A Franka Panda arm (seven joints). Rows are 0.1 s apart.
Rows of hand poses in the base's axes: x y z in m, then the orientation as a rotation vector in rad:
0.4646 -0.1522 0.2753 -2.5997 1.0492 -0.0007
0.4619 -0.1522 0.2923 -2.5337 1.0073 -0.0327
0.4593 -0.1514 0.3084 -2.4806 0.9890 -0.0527
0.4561 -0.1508 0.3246 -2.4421 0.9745 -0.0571
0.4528 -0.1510 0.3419 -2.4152 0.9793 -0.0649
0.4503 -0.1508 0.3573 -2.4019 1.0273 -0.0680
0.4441 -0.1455 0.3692 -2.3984 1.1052 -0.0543
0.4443 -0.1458 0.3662 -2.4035 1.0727 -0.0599
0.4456 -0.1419 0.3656 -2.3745 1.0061 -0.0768
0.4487 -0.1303 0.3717 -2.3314 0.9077 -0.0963
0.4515 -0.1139 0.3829 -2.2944 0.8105 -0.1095
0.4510 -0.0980 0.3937 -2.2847 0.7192 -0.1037
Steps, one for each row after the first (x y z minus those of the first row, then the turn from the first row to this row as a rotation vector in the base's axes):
-0.0027 0.0000 0.0170 0.0620 -0.0513 0.0062
-0.0053 0.0008 0.0331 0.1084 -0.0855 0.0017
-0.0085 0.0014 0.0493 0.1451 -0.1041 0.0005
-0.0118 0.0012 0.0666 0.1649 -0.1166 -0.0111
-0.0143 0.0014 0.0820 0.1607 -0.1106 -0.0475
-0.0205 0.0067 0.0939 0.1422 -0.0823 -0.0988
-0.0203 0.0064 0.0909 0.1470 -0.0930 -0.0764
-0.0190 0.0103 0.0903 0.1885 -0.1305 -0.0421
-0.0159 0.0219 0.0964 0.2499 -0.1826 0.0109
-0.0131 0.0383 0.1076 0.3053 -0.2280 0.0677
-0.0136 0.0542 0.1184 0.3390 -0.2494 0.1318

